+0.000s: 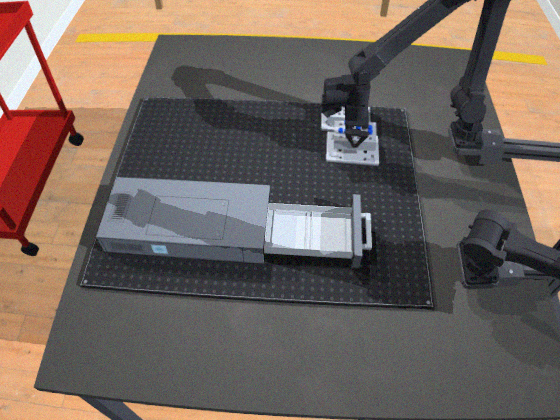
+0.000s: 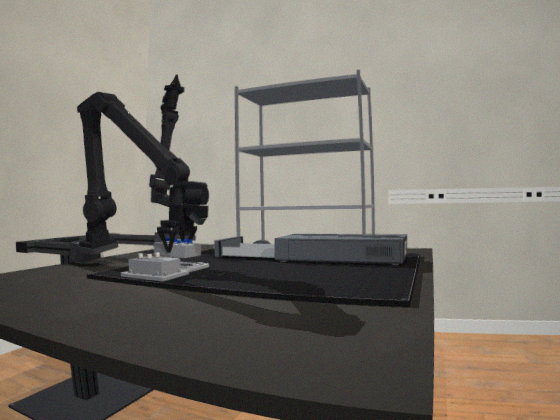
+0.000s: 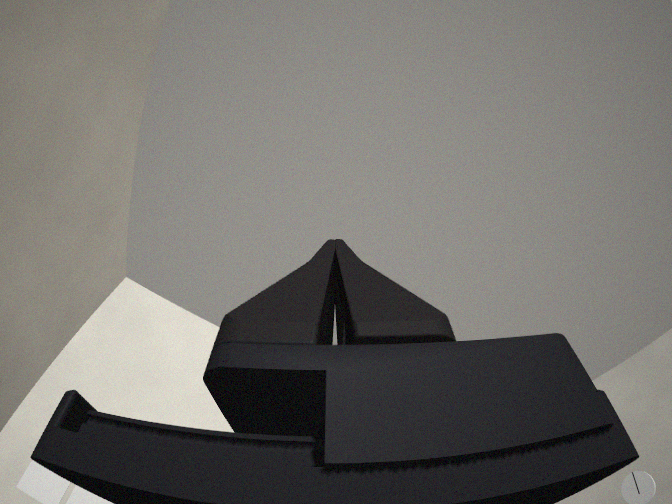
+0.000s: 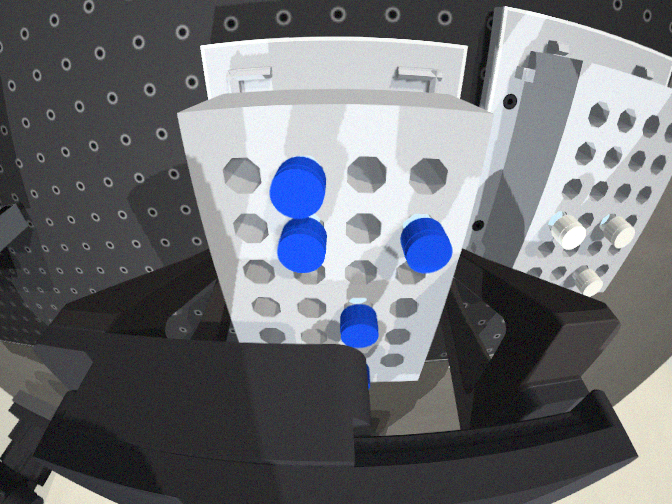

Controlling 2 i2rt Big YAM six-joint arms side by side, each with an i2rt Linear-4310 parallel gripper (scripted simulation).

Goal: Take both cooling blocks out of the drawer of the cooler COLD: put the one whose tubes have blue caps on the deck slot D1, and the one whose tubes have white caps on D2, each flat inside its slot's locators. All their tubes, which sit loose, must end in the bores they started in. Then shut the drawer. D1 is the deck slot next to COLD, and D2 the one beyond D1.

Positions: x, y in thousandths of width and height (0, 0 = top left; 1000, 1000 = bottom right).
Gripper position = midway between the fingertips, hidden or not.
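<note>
My left gripper (image 3: 498, 499) is visible. My right gripper (image 2: 317, 599) shows in image 4 as well (image 4: 499, 499). A cooler COLD (image 1: 383, 527) is also visible in image 2 (image 2: 610, 592); in image 3 the cooler COLD is out of frame. I also see a slot D1 (image 4: 489, 128).
</note>
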